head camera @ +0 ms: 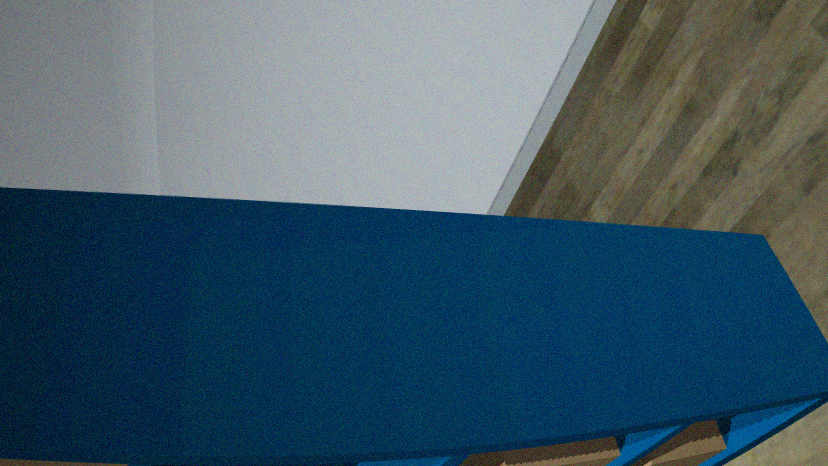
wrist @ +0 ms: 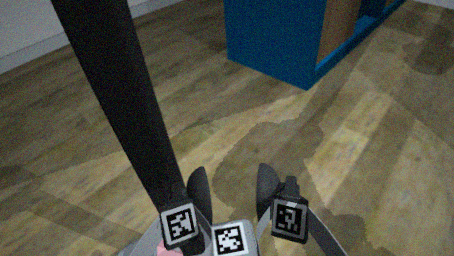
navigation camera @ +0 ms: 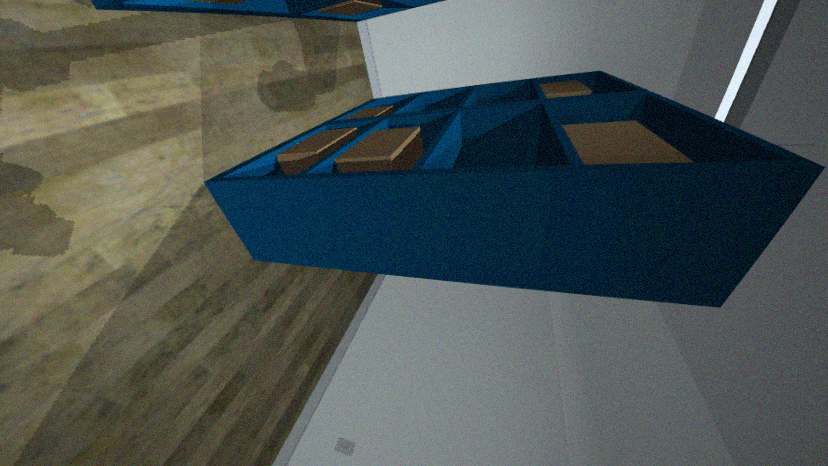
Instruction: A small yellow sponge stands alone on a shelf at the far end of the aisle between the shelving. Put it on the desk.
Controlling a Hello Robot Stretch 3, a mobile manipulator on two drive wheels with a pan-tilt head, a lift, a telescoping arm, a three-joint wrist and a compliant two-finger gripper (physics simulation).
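Places are measured from the robot's base along level axes (x right, y down, z ahead), in metres.
Where they show: gripper, between the fingertips: (wrist: pixel 233 184).
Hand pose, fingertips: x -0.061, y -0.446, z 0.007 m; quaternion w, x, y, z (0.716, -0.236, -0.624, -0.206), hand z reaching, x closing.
After its pixels a point has its place.
My gripper (wrist: pixel 233 184) @(x -0.061, y -0.446, z 0.007 m) is open in the wrist view, its two dark fingertips apart with floor showing between them. It is some way from the blue shelving (wrist: pixel 272 40) @(x -0.879, y -0.173, z 0.309 m), which stands ahead of it at the top of that view. The blue shelving (head camera: pixel 405 324) @(x -0.078, y -1.037, z 0.919 m) (navigation camera: pixel 463 219) @(x -0.116, y -1.124, z 0.891 m) also shows its end panel large in the head view and in the middle of the navigation view, where its compartments are seen at a slant. The small yellow sponge and the desk do not show in any view.
Brown boxes (navigation camera: pixel 379 147) @(x -0.447, y -0.702, z 1.092 m) (navigation camera: pixel 628 141) @(x -0.391, y -1.623, z 1.019 m) sit in the shelf compartments. A second blue unit (navigation camera: pixel 312 10) @(x -1.305, y -0.180, z 1.182 m) shows at the top of the navigation view. A pale wall (head camera: pixel 347 104) @(x 0.651, y -0.902, z 2.223 m) (navigation camera: pixel 475 358) @(x 0.822, y -1.102, z 2.001 m) runs behind the shelving. A dark post (wrist: pixel 117 95) crosses the left of the wrist view.
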